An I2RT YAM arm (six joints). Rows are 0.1 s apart.
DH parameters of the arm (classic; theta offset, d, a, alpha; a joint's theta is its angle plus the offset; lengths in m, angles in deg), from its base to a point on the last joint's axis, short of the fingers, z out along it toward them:
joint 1: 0 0.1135 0.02 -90
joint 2: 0 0 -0.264 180
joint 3: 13.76 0 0.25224 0
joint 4: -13.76 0 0.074 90
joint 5: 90 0 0 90
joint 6: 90 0.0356 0 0
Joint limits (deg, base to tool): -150..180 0..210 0..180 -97..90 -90..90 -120..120
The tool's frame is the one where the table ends.
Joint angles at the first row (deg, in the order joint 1, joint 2, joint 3, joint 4, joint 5, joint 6):
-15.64 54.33 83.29 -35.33 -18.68 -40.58
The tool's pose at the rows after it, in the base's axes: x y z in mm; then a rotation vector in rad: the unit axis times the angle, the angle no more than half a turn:
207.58 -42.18 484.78 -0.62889 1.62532 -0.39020
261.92 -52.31 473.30 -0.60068 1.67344 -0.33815
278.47 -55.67 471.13 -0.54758 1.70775 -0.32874
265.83 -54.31 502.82 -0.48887 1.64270 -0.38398
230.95 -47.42 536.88 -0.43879 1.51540 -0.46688
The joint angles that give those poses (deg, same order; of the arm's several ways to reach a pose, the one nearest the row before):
-14.87 63.99 87.24 -32.82 -20.58 -39.72
-13.89 73.45 90.41 -28.84 -19.86 -37.21
-13.50 76.66 92.47 -28.49 -17.76 -34.81
-13.52 76.58 98.43 -29.47 -15.20 -33.34
-13.50 72.53 101.21 -27.97 -12.64 -32.99

